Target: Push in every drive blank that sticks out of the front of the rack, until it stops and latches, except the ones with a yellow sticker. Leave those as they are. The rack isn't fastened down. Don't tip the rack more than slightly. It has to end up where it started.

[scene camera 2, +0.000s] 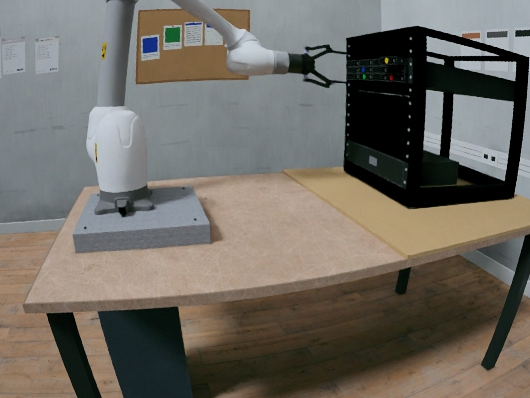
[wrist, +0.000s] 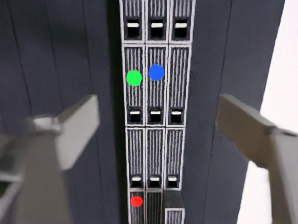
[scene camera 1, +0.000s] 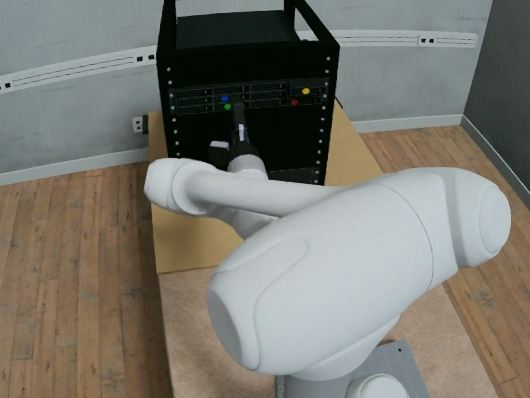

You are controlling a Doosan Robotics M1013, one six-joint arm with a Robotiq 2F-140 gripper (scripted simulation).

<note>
In view: the gripper (scene camera 2: 346, 67).
The gripper also shows in the wrist view (wrist: 157, 109).
</note>
